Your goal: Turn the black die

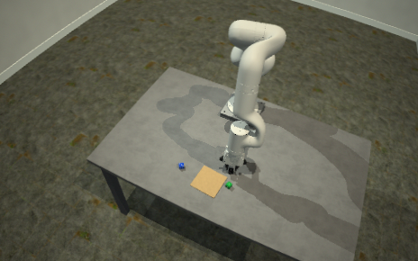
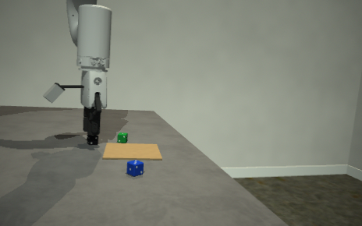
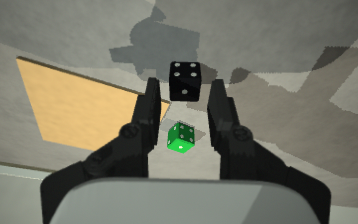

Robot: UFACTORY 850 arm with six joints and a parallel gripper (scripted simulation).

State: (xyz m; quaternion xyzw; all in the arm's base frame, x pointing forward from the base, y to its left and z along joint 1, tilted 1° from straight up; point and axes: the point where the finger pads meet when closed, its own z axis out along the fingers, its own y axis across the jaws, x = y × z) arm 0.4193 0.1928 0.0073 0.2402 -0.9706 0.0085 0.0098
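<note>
Now: the black die 4 cm below my hand. Round my hand: blue die: 22 cm to the right, 14 cm ahead, 4 cm below; green die: 8 cm ahead, 4 cm to the left, 4 cm below; tan mat: 12 cm ahead, 6 cm to the right, 5 cm below.
</note>
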